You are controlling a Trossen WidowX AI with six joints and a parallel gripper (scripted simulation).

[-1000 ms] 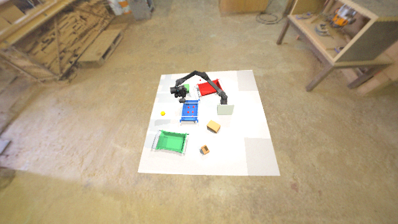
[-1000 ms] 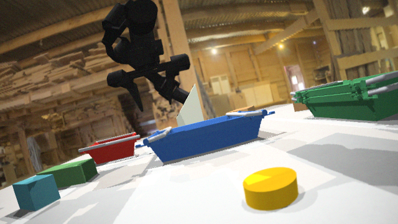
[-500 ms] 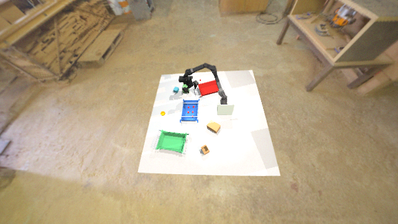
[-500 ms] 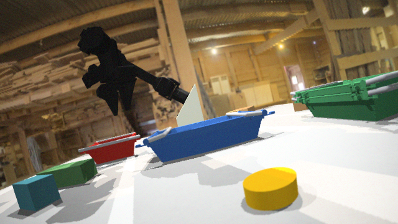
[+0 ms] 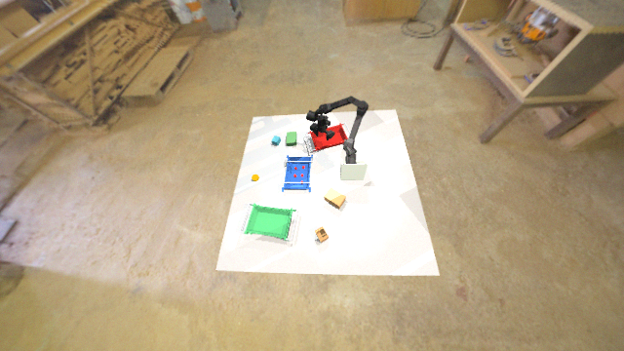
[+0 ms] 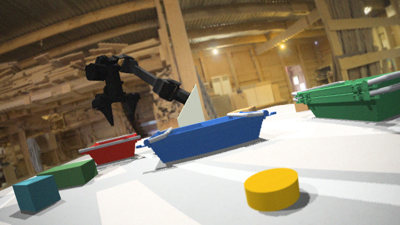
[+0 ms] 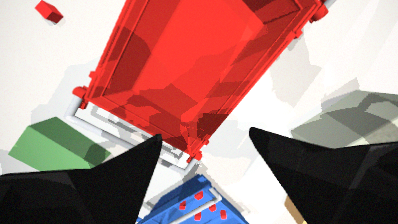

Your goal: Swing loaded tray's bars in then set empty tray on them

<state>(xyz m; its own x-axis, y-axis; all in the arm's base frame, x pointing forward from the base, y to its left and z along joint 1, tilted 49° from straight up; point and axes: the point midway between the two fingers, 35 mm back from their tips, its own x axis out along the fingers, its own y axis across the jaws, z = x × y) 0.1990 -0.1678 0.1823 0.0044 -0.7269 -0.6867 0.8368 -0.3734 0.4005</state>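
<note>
My gripper tip is 4 cm past the red tray, 7 cm to the left of it and 7 cm above it. From my gripper tip the other things lie so: tan block: 9 cm behind, 44 cm to the left, 8 cm below; teal cube: 39 cm ahead, 6 cm to the right, 9 cm below; green block: 26 cm ahead, 8 cm to the right, 9 cm below.
</note>
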